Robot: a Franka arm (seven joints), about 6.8 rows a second.
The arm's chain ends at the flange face. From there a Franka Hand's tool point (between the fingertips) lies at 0.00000 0.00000 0.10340 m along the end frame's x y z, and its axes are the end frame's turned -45 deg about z.
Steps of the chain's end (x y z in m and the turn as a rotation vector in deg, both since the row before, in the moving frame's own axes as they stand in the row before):
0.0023 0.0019 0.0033 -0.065 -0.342 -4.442
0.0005 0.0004 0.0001 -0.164 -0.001 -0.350
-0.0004 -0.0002 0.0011 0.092 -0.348 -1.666
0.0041 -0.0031 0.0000 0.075 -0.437 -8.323
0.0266 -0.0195 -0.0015 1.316 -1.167 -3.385
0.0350 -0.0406 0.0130 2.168 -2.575 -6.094
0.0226 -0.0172 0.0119 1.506 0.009 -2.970
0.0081 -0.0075 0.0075 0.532 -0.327 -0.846
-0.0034 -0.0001 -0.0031 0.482 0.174 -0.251
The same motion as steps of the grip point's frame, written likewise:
-0.0002 0.0026 0.0033 0.196 -0.288 -4.442
-0.0001 0.0008 0.0001 -0.115 -0.117 -0.350
-0.0005 -0.0010 0.0011 0.311 -0.181 -1.666
0.0046 0.0001 0.0000 0.362 -0.256 -8.323
0.0327 0.0018 -0.0015 1.756 0.105 -3.385
0.0526 -0.0100 0.0128 3.354 -0.288 -6.094
0.0300 0.0019 0.0119 1.059 1.071 -2.970
0.0113 -0.0007 0.0075 0.607 0.145 -0.846
-0.0015 -0.0029 -0.0031 0.218 0.464 -0.251

